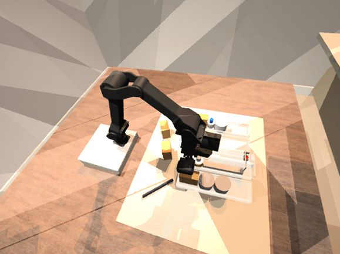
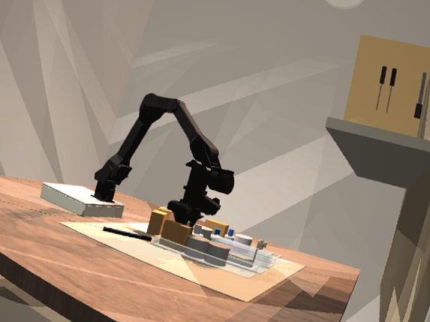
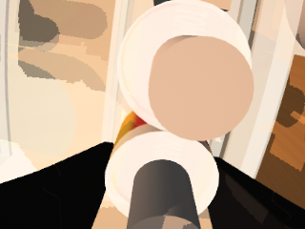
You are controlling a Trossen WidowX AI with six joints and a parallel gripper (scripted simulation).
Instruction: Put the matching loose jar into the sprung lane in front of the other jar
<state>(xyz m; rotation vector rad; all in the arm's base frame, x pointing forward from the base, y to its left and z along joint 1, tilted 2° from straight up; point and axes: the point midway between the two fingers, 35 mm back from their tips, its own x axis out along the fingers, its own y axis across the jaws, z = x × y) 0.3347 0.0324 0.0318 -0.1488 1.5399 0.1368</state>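
Now: gripper tip 5 cm short of the cream mat, 3 cm to the right of it and 3 cm above it. Also, from my gripper tip: shelf 50 cm ahead, 34 cm above, 9 cm to the left; then red mark 22 cm ahead, 8 cm to the left, 4 cm above; then black rod 16 cm to the right, 8 cm behind, 2 cm below.
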